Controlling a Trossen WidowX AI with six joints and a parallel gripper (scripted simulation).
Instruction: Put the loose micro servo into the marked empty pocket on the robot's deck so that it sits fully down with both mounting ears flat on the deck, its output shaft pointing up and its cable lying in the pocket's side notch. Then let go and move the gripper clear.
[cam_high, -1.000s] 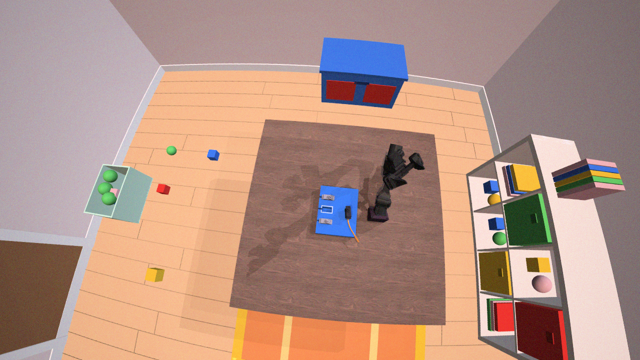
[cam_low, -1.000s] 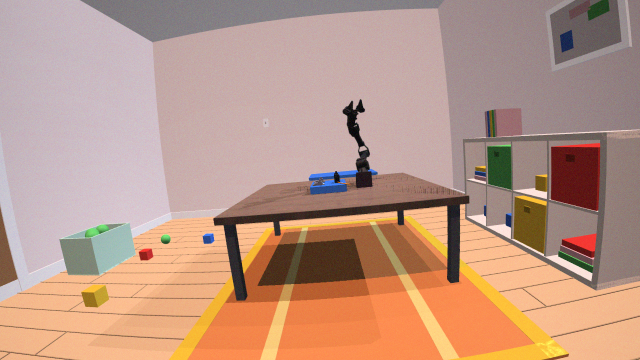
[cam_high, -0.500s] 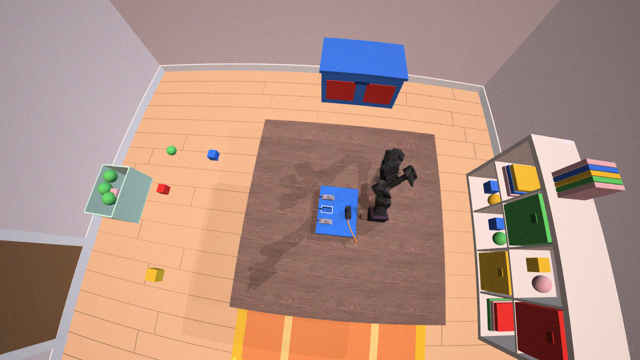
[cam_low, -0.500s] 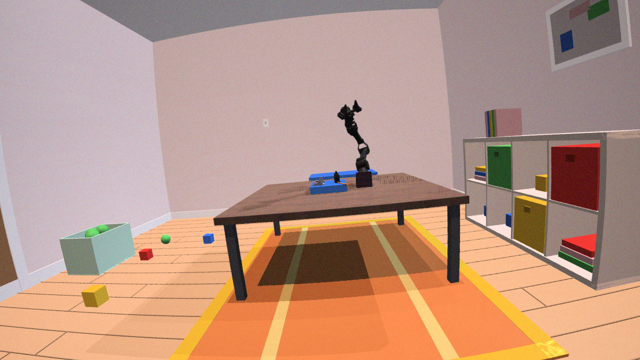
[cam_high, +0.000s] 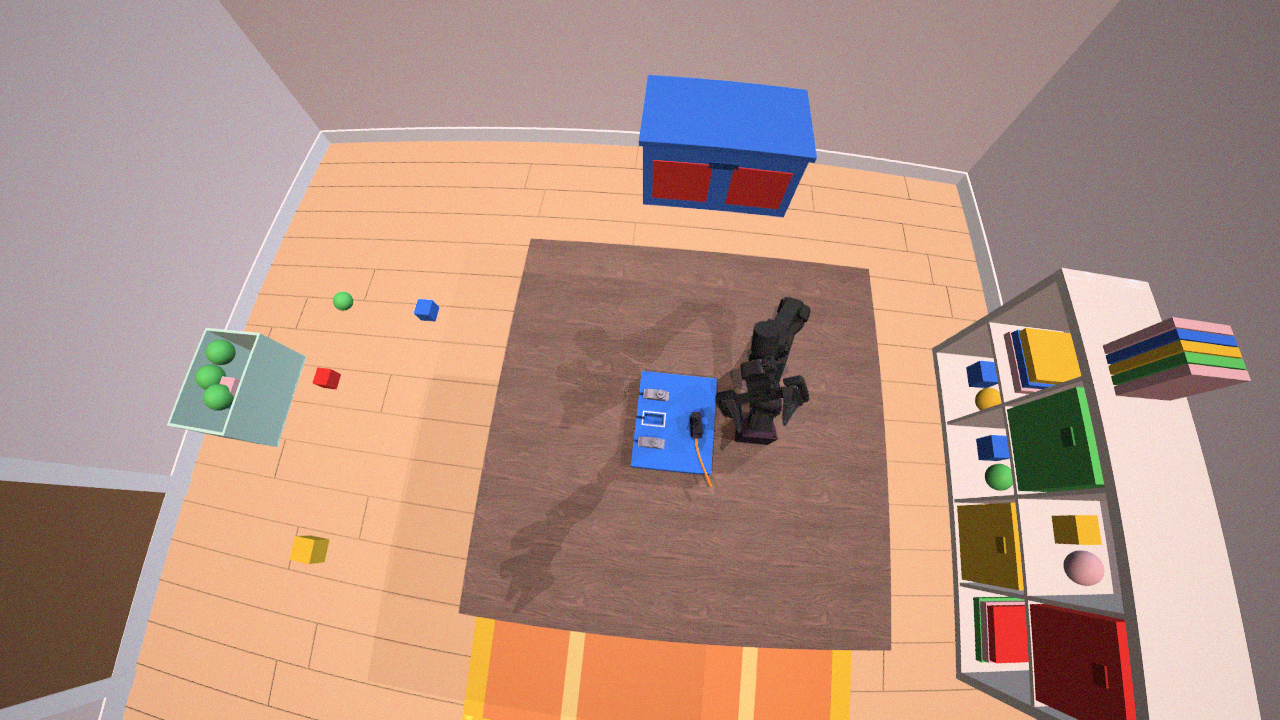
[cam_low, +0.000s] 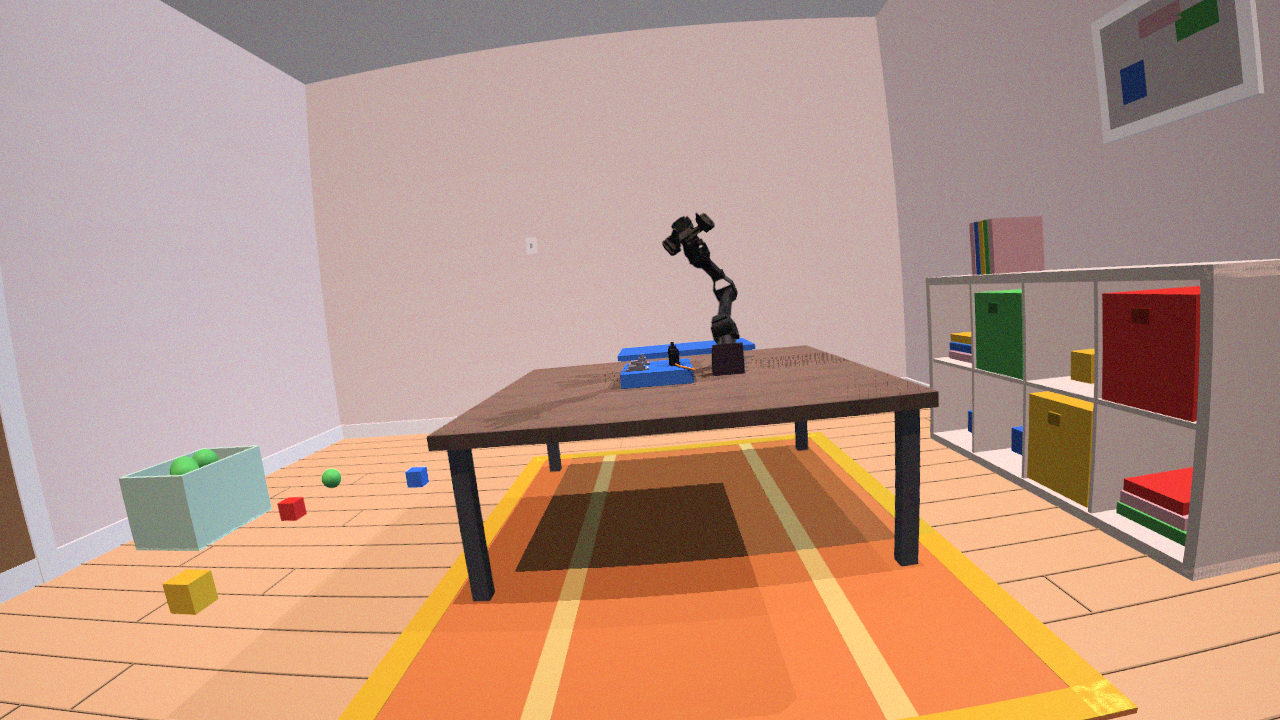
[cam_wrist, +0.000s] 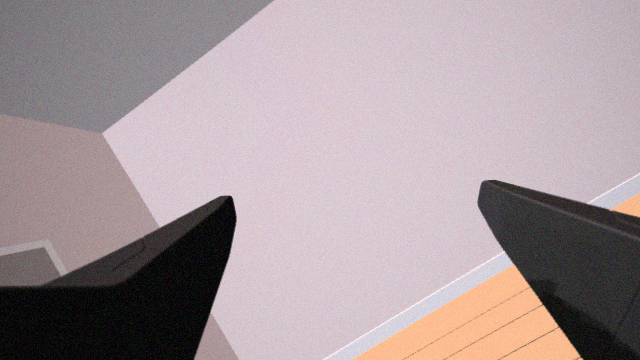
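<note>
Now: the blue deck 510 mm below my gripper tip, 100 mm to the right of it and 100 mm ahead of it.
</note>
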